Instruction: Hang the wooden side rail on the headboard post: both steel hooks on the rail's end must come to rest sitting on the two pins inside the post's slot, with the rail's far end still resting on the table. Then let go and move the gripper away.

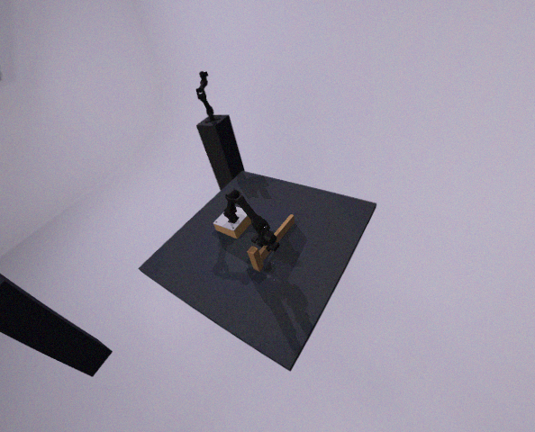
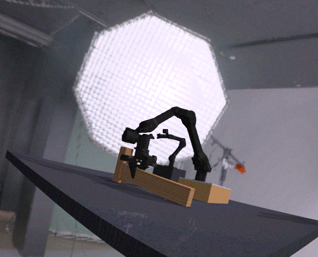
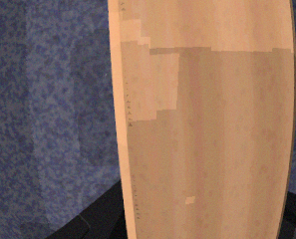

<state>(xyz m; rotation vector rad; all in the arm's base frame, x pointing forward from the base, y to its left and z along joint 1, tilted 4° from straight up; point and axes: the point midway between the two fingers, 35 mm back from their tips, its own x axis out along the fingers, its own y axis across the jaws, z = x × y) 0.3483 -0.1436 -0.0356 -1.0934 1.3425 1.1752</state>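
The wooden headboard post lies 1 cm behind my gripper tip, 11 cm to the right of it and 4 cm above it.
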